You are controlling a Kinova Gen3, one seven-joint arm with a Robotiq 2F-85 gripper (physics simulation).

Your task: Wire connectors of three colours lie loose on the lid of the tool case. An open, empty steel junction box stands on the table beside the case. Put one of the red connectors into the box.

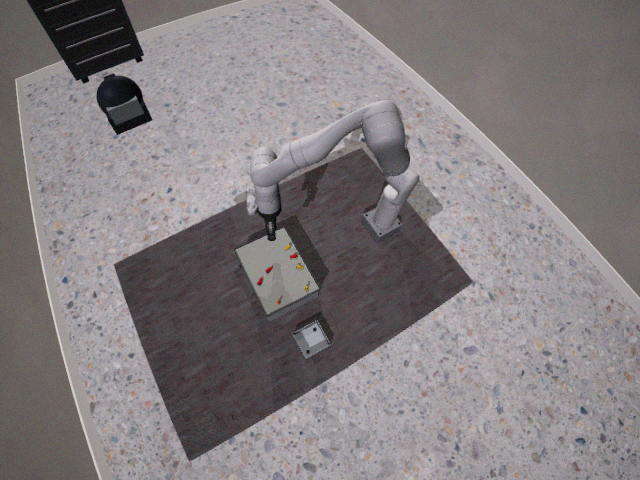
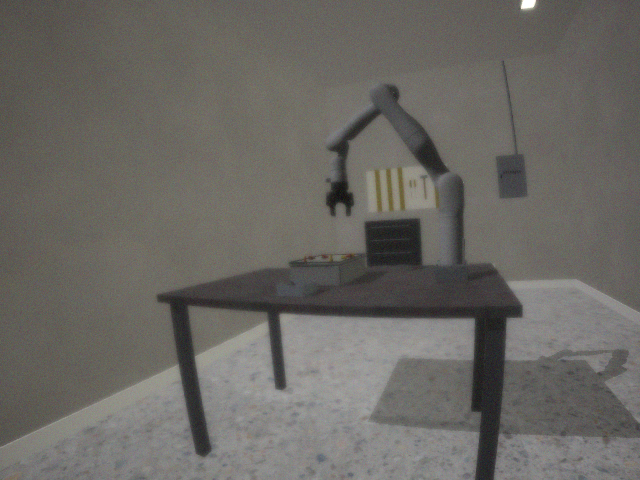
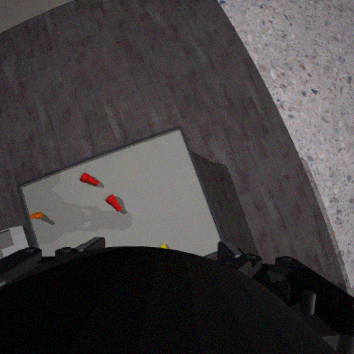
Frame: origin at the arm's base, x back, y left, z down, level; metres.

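Seen in the pictures: gripper, fingertip midpoint: (image 1: 271, 227) (image 2: 341, 216); arm's base, origin of the base link: (image 1: 383, 219) (image 2: 451, 263).
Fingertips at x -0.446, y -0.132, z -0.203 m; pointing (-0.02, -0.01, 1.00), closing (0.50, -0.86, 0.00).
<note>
Pixels of each thing's top centre, then the offset from my fingertips to it. Level surfaces: height alone.
- tool case, middle of its top: (image 3: 114, 214) (image 1: 274, 269) (image 2: 328, 257) dz +0.168, dx -0.049, dy +0.065 m
- second red connector, middle of its top: (image 3: 112, 203) (image 1: 269, 268) dz +0.156, dx -0.066, dy +0.057 m
- third red connector, middle of its top: (image 1: 293, 255) dz +0.156, dx +0.037, dy +0.065 m
- steel junction box, middle of its top: (image 2: 296, 282) (image 1: 311, 338) dz +0.224, dx -0.084, dy +0.346 m
- orange connector, middle of its top: (image 3: 30, 215) (image 1: 278, 301) dz +0.150, dx -0.108, dy +0.182 m
- dark table, its level: dz +0.262 m
Three red connectors lie on the lid of the tool case (image 1: 253, 258) (image 2: 315, 274) (image 3: 165, 165). One red connector (image 1: 260, 281) (image 3: 89, 179) is near the lid's long left edge. A second red connector (image 1: 269, 269) (image 3: 114, 202) lies close by, further in. A third red connector (image 1: 294, 255) lies among the yellow ones. The steel junction box (image 1: 318, 349) (image 2: 297, 288) (image 3: 19, 239) stands open and empty beside the case. My gripper (image 1: 271, 238) (image 2: 340, 211) (image 3: 160, 252) is open and empty, pointing down, well above the lid.
Several yellow connectors (image 1: 299, 267) lie along the lid's right side. An orange connector (image 1: 279, 300) (image 3: 37, 215) lies near the lid's end facing the box. The arm's base (image 1: 382, 225) (image 2: 452, 272) stands on the dark table (image 1: 206, 335) (image 2: 392, 297) (image 3: 115, 75).
</note>
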